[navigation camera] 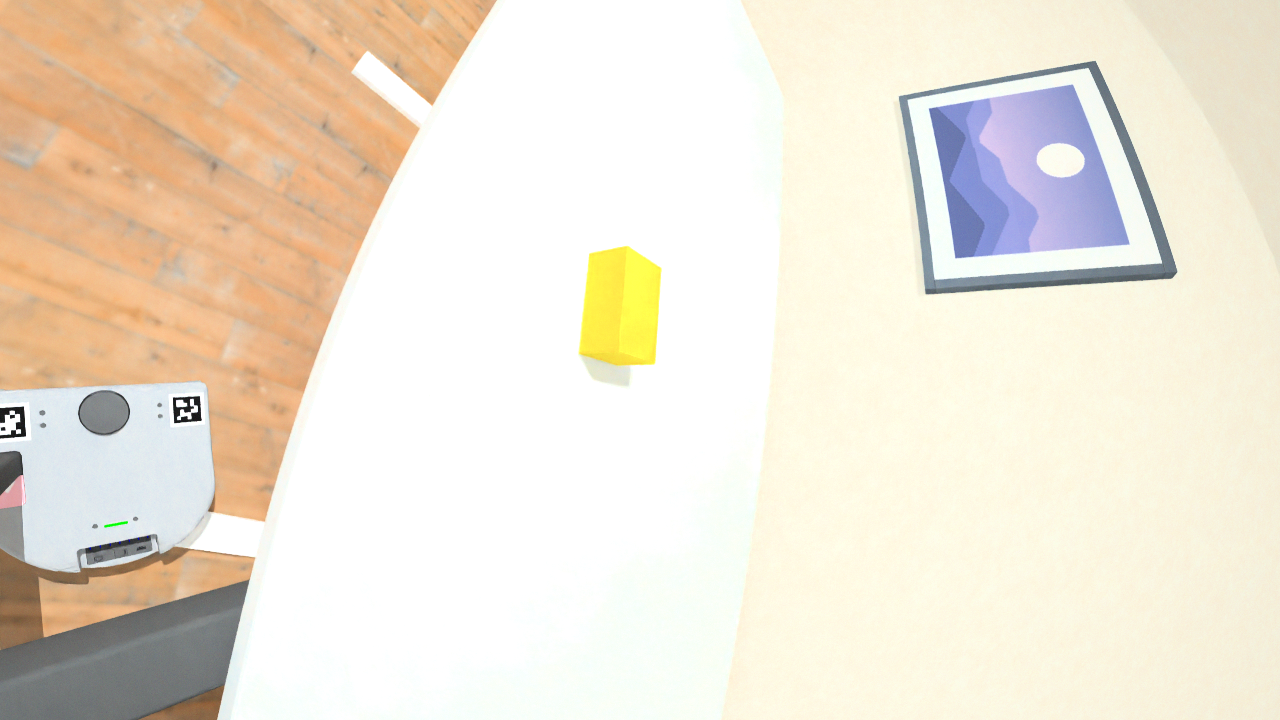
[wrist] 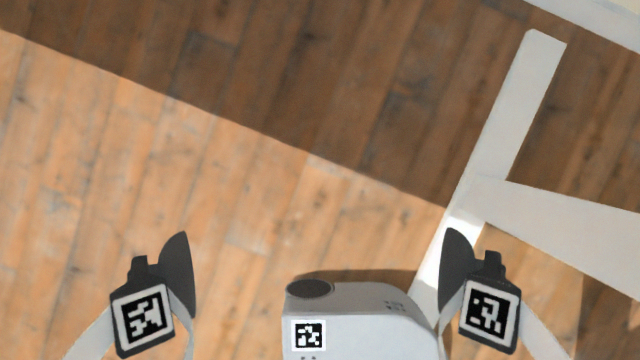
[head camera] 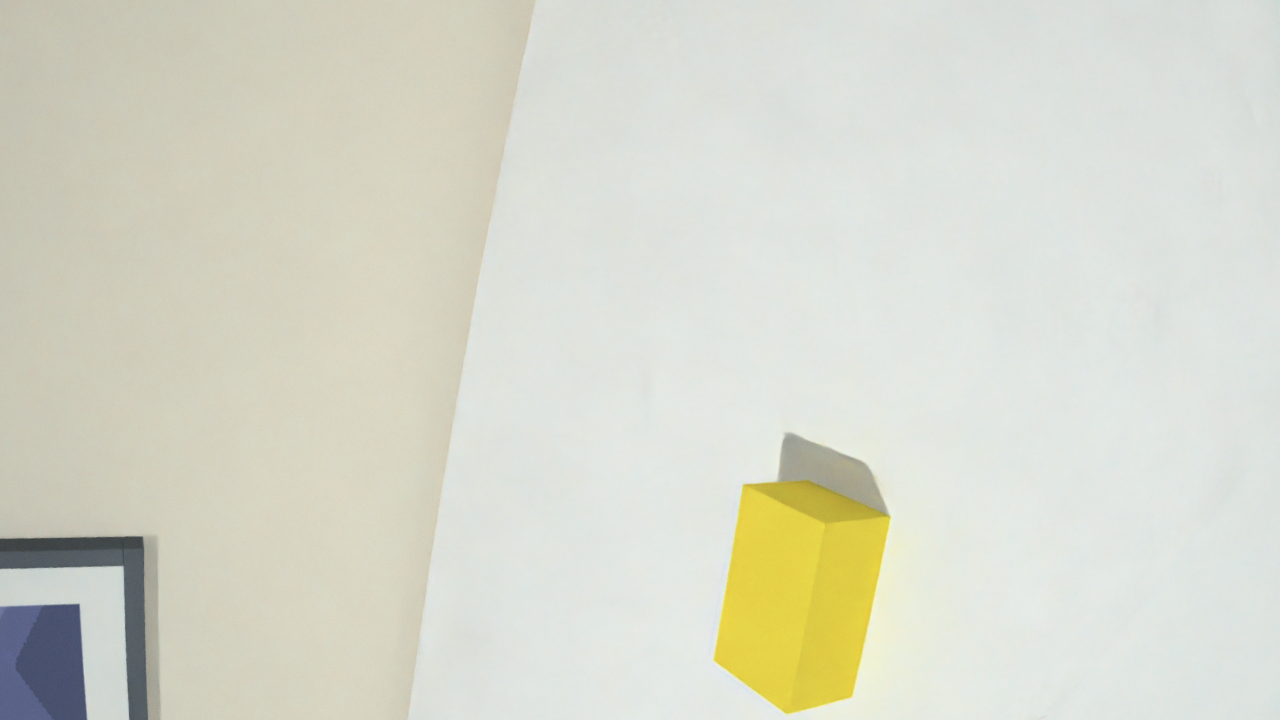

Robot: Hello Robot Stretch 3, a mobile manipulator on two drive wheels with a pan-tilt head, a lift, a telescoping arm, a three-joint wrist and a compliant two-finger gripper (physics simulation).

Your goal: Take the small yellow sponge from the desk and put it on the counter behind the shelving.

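Seen in the pictures: gripper, fingertip midpoint: [wrist: 316, 258]; robot's base at its link origin: [navigation camera: 105, 410] [wrist: 310, 347].
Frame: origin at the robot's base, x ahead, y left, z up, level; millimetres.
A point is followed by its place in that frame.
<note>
The small yellow sponge [head camera: 801, 595] @(x 100, y -369, z 995 mm) [navigation camera: 620, 306] @(x 105, y -363, z 993 mm) stands upright as a block on the white desk [head camera: 680, 223] @(x -104, y -540, z 950 mm) [navigation camera: 501, 501] @(x -50, y -251, z 950 mm). It is at the lower right in the head camera view and near the middle in the navigation camera view. My gripper [wrist: 316, 258] @(x -22, y -422, z 561 mm) is open, its two fingertips wide apart with no object between them. The wrist view looks down past the fingers to the floor and my base; the sponge does not show there. The counter and the shelving do not show in these views.
A framed picture [head camera: 134, 626] @(x 255, y -1030, z 1263 mm) [navigation camera: 917, 197] @(x 374, y -1077, z 1258 mm) hangs on the beige wall behind the desk. White desk legs [navigation camera: 393, 89] [wrist: 510, 110] stand on the wooden floor. My base [navigation camera: 116, 474] @(x -104, y -9, z 160 mm) [wrist: 360, 335] @(x -94, y -129, z 160 mm) is beside the desk's front edge.
</note>
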